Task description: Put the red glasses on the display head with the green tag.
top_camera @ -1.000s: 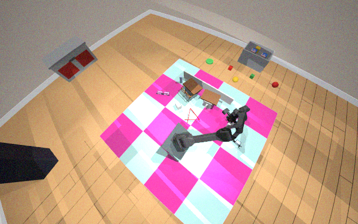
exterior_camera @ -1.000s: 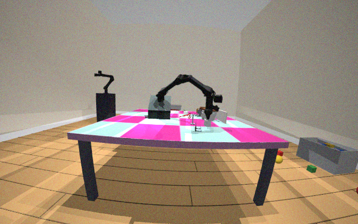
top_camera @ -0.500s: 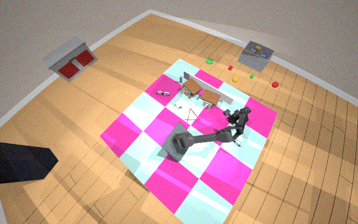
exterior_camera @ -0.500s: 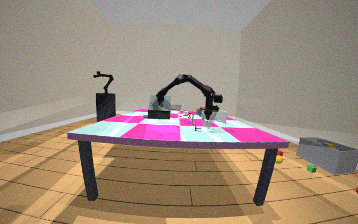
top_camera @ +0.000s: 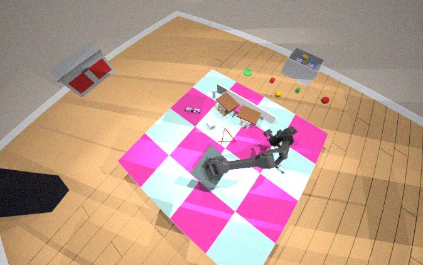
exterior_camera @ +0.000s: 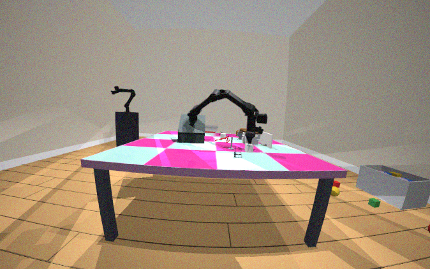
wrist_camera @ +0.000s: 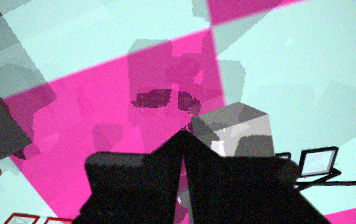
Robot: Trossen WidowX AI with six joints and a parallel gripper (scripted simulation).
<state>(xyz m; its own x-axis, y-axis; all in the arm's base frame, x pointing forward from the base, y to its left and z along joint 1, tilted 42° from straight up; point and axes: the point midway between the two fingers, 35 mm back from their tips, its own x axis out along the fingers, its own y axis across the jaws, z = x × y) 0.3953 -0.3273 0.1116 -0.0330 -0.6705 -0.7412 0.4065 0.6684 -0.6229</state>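
Now: gripper tip 12 cm past the grey stand, 3 cm to the right of it and 1 cm above it. From my gripper tip the other things lie so: grey panel (23 cm ahead, 35 cm to the left, 2 cm above).
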